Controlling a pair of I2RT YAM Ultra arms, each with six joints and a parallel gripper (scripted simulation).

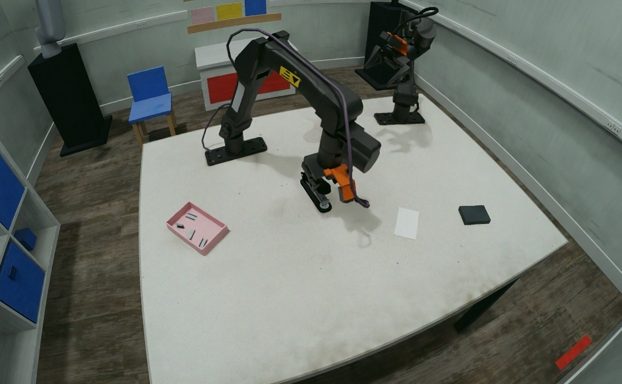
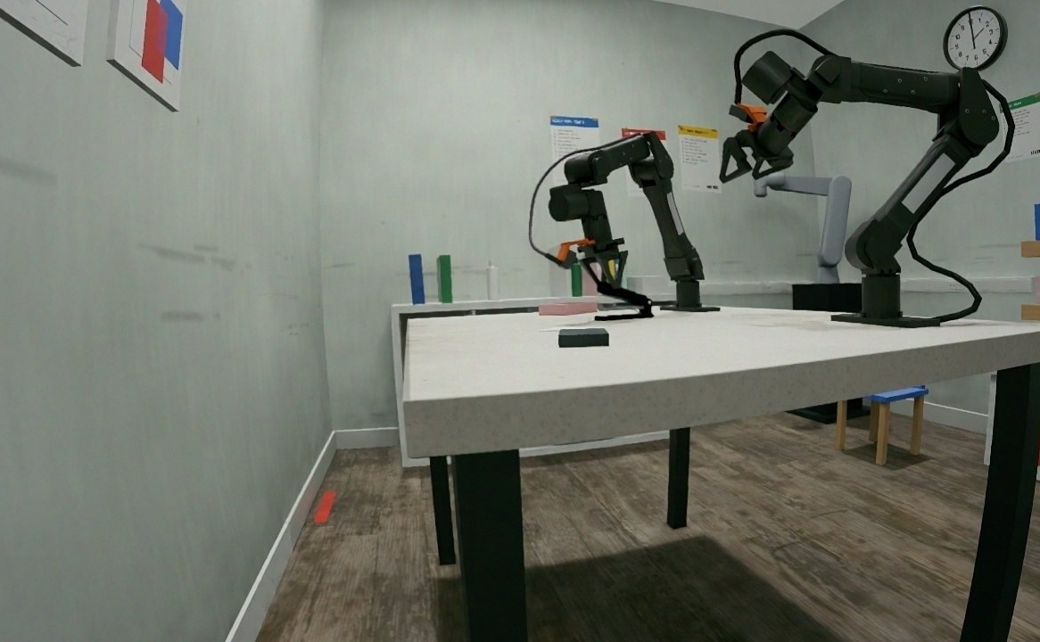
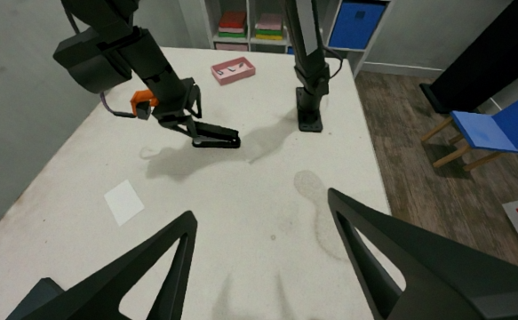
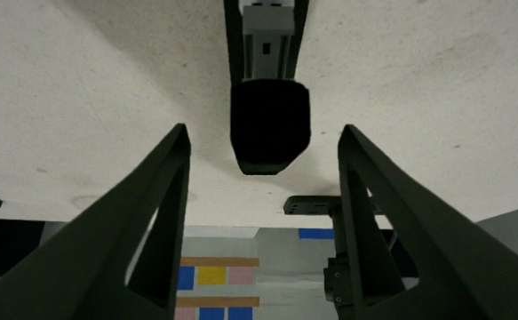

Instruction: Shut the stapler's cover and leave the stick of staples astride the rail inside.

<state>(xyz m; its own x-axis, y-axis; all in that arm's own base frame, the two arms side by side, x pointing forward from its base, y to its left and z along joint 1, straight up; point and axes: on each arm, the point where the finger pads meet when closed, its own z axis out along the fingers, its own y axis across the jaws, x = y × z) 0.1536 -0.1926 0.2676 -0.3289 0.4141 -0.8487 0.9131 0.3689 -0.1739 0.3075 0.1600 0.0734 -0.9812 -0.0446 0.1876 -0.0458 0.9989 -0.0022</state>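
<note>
Now: the stapler cover 40 mm behind my right hand and 20 mm below it. Round my right hand: stapler (40 mm behind, 40 mm below); pink tray (20 mm behind, 340 mm to the right, 60 mm below); white sheet (140 mm ahead, 190 mm to the left, 70 mm below).
</note>
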